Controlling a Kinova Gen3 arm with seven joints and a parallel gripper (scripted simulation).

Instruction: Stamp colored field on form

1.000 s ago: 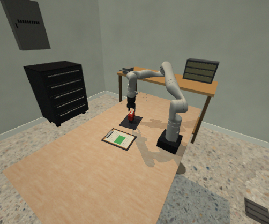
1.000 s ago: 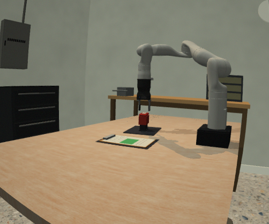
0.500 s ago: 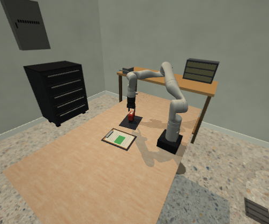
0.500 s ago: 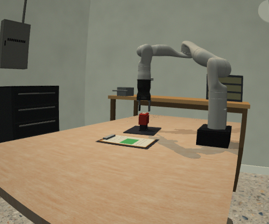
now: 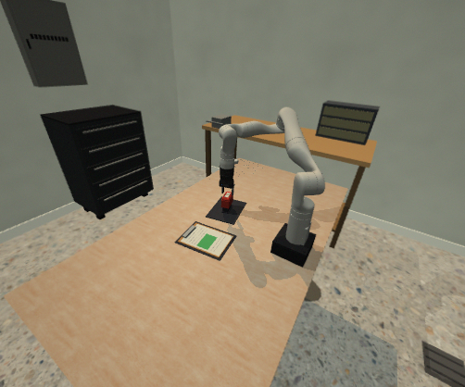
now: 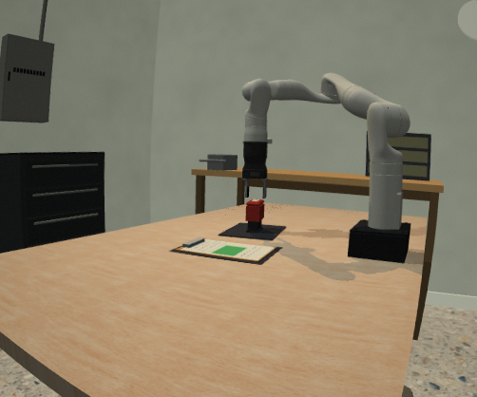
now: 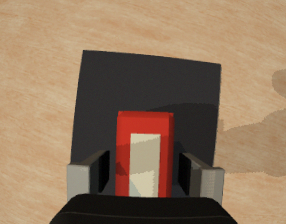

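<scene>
Now: the red stamp 80 mm below my hand. The rest, counted from my hand: clipboard (280 mm to the left, 120 mm below, 50 mm behind); dark mat (130 mm below).
</scene>
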